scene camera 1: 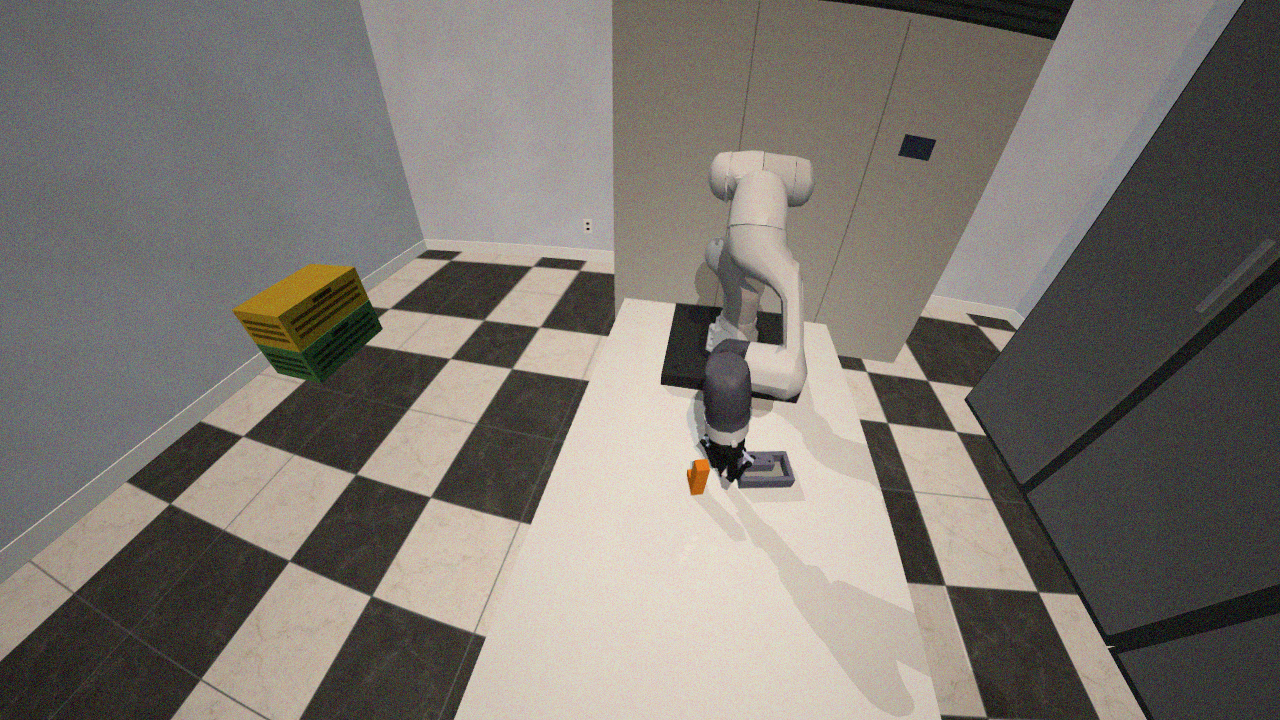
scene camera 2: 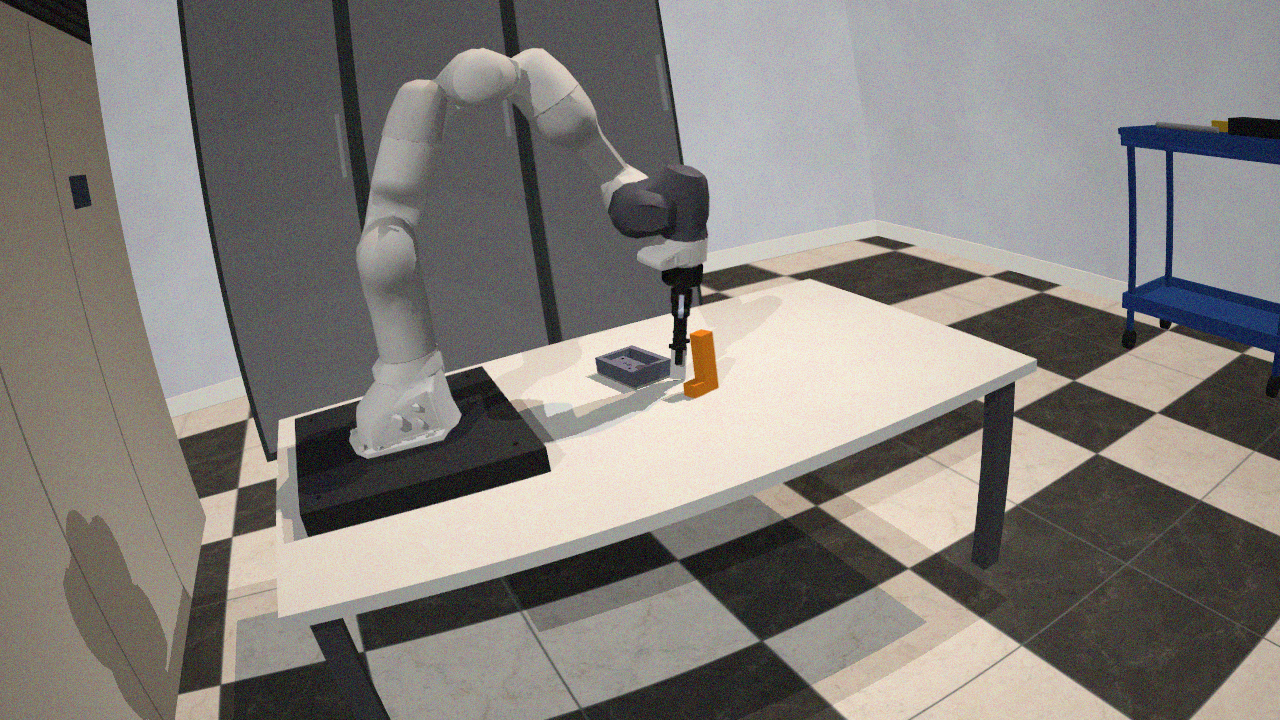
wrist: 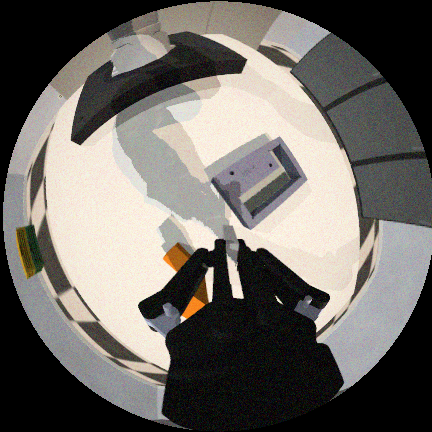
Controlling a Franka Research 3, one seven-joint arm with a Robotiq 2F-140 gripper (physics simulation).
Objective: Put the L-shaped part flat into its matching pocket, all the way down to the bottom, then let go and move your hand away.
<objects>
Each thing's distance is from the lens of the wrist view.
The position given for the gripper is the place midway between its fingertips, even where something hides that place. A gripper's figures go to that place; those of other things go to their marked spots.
gripper (wrist: 226, 233): 23 cm
orange L-shaped part (wrist: 200, 298): 15 cm
grey pocket block (wrist: 253, 186): 24 cm
The marked spots on the grey pocket block and the orange L-shaped part are 18 cm apart.
</objects>
